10 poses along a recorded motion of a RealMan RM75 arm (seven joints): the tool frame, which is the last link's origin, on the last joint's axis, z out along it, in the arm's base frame.
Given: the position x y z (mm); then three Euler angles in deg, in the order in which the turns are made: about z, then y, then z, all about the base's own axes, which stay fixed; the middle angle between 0 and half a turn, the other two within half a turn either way.
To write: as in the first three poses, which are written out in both.
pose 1, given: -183 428 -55 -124.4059 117.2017 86.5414
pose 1, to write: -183 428 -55 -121.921 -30.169 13.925
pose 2, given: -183 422 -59 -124.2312 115.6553 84.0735
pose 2, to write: -183 422 -59 -120.154 -30.469 10.487
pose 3, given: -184 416 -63 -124.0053 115.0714 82.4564
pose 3, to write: -184 416 -63 -119.438 -30.436 8.410
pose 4, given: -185 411 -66 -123.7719 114.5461 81.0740
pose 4, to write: -185 411 -66 -118.785 -30.375 6.600
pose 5, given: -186 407 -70 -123.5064 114.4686 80.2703
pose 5, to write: -186 407 -70 -118.624 -30.162 5.605
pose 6, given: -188 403 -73 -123.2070 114.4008 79.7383
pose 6, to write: -188 403 -73 -118.465 -29.917 4.870
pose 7, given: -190 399 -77 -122.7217 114.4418 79.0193
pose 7, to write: -190 399 -77 -118.379 -29.480 3.907
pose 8, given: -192 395 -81 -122.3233 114.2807 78.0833
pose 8, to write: -192 395 -81 -118.095 -29.170 2.668
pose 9, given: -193 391 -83 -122.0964 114.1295 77.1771
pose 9, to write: -193 391 -83 -117.868 -29.007 1.558
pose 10, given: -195 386 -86 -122.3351 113.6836 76.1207
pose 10, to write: -195 386 -86 -117.435 -29.329 0.387
